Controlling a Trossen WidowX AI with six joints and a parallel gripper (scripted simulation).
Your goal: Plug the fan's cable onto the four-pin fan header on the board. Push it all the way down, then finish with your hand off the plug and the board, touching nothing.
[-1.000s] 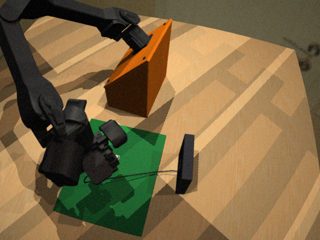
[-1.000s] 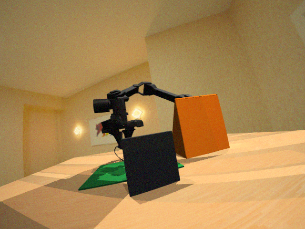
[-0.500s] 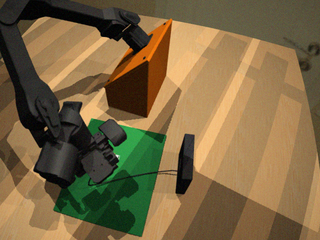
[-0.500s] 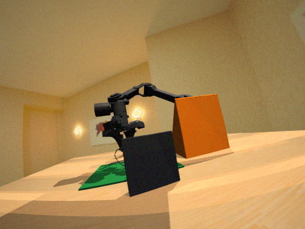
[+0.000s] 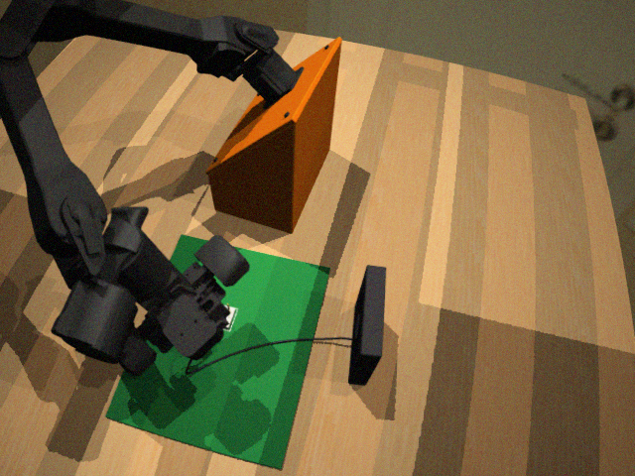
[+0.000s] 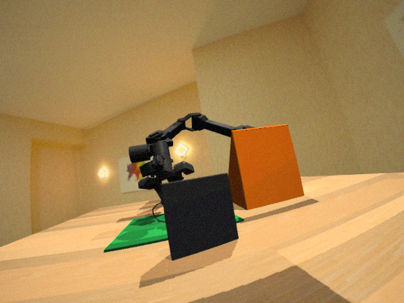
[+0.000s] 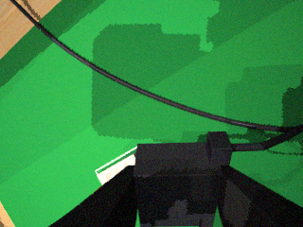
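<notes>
Right now my gripper tip is 7 cm above the green board, 1 cm to the right of it and 1 cm past it. From my gripper tip the other things lie so: white four-pin header (5 cm below, 5 cm behind, 1 cm to the left); then dark plug (1 cm to the right); then dark fan (19 cm to the left, 6 cm behind, 1 cm above).
</notes>
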